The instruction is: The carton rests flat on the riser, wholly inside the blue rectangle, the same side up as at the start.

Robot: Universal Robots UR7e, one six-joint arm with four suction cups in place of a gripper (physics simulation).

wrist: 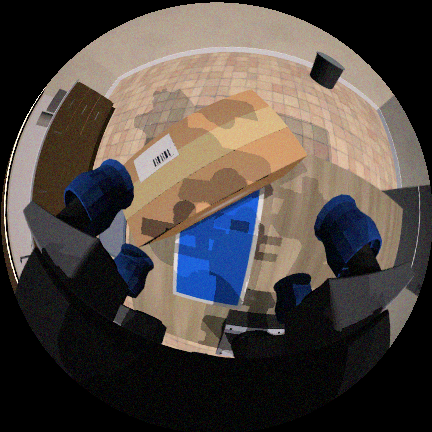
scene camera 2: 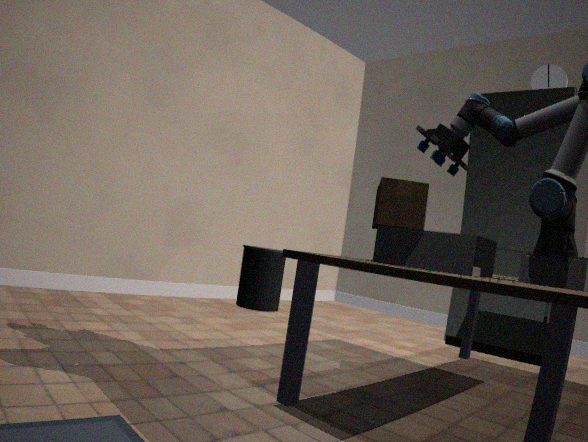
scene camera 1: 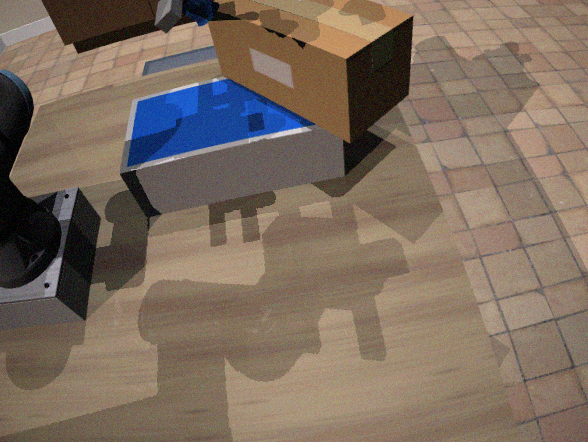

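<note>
The brown carton stands upright on the far end of the grey riser, turned askew to it. It covers part of the blue rectangle and reaches past its white border and over the riser's end. Its taped top with a barcode label faces up in the wrist view. My gripper is tilted and hangs above the carton, toward the arm's side. A gap separates its blue cups from the carton, and it holds nothing. The carton hides its own underside.
The riser stands on the wooden table. The arm's base block is at its near end. A grey-blue panel lies behind. A black bin and a brown cabinet stand farther off.
</note>
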